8 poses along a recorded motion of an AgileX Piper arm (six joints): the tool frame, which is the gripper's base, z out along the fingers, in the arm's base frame.
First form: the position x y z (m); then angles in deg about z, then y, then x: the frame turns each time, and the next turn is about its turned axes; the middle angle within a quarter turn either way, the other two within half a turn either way.
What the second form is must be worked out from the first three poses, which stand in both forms.
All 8 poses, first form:
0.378, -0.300, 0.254, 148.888, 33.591, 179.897
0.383, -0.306, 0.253, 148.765, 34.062, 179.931
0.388, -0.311, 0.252, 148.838, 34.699, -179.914
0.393, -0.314, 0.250, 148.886, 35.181, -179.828
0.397, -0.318, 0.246, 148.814, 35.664, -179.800
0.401, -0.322, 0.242, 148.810, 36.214, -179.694
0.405, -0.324, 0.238, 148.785, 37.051, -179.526
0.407, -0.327, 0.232, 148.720, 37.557, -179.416
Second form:
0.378, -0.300, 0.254, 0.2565, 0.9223, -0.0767, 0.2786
0.383, -0.306, 0.253, 0.2572, 0.9209, -0.0783, 0.2822
0.388, -0.311, 0.252, 0.2566, 0.9194, -0.0808, 0.2870
0.393, -0.314, 0.250, 0.2561, 0.9182, -0.0824, 0.2908
0.397, -0.318, 0.246, 0.2564, 0.9168, -0.0839, 0.2945
0.401, -0.322, 0.242, 0.2563, 0.9153, -0.0860, 0.2987
0.405, -0.324, 0.238, 0.2564, 0.9129, -0.0893, 0.3050
0.407, -0.327, 0.232, 0.2568, 0.9113, -0.0914, 0.3087

